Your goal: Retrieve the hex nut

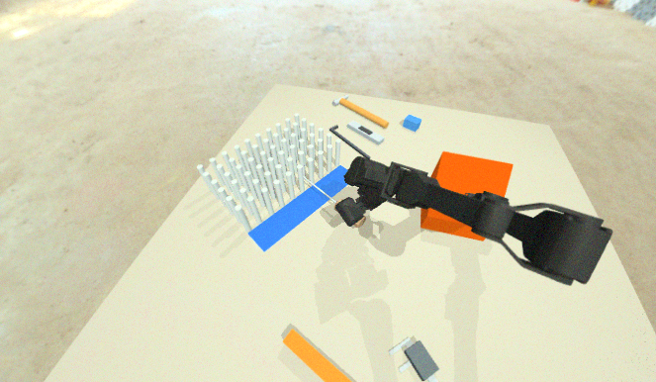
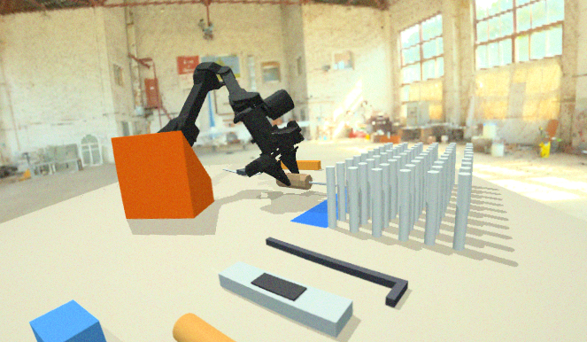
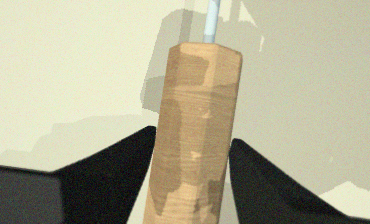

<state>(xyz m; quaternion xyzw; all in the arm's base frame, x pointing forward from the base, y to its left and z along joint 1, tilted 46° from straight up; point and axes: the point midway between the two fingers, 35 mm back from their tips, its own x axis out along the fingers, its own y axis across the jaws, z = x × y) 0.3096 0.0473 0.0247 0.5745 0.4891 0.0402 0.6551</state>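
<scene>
The blue taped strip lies 13 cm ahead of my gripper tip, 4 cm to the right of it and 4 cm below it. Round my gripper tip: blue cube (18 cm behind, 51 cm to the right, 2 cm below); orange bar (2 cm behind, 37 cm to the left, 2 cm below); grey block (42 cm to the right, 2 cm below).
</scene>
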